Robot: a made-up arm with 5 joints. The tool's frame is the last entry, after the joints.
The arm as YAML. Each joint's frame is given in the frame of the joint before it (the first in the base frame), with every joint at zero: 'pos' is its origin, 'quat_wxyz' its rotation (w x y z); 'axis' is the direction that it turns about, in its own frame. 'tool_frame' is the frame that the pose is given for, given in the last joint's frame.
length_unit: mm
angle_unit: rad
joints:
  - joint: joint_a
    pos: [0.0, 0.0, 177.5]
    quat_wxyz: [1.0, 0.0, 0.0, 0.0]
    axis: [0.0, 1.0, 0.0]
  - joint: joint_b
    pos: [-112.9, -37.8, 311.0]
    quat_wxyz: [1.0, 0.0, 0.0, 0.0]
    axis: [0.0, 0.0, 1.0]
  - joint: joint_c
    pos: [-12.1, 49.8, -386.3]
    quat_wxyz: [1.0, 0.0, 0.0, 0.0]
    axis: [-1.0, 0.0, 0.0]
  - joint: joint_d
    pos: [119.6, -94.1, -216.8]
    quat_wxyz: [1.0, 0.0, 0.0, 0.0]
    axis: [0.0, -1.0, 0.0]
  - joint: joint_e
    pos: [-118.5, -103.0, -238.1]
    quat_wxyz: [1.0, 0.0, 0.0, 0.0]
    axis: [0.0, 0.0, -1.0]
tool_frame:
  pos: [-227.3, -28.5, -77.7]
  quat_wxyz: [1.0, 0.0, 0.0, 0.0]
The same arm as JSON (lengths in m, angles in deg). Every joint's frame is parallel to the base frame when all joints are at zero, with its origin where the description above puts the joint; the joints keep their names.
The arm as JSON. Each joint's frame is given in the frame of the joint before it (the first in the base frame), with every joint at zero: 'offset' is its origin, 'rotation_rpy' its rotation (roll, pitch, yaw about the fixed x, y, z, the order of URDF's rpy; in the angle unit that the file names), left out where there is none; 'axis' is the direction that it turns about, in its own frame. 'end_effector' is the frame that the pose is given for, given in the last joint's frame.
{"length_unit": "m", "angle_unit": "deg", "chain": [{"id": "joint_a", "offset": [0.0, 0.0, 0.1775], "axis": [0.0, 1.0, 0.0]}, {"id": "joint_b", "offset": [-0.1129, -0.0378, 0.311], "axis": [0.0, 0.0, 1.0]}, {"id": "joint_c", "offset": [-0.0121, 0.0498, -0.3863], "axis": [-1.0, 0.0, 0.0]}, {"id": "joint_d", "offset": [0.1196, -0.0941, -0.2168], "axis": [0.0, -1.0, 0.0]}, {"id": "joint_e", "offset": [-0.1185, -0.103, -0.2381], "axis": [0.0, 0.0, -1.0]}], "end_effector": {"offset": [-0.2273, -0.0285, -0.0777]}}
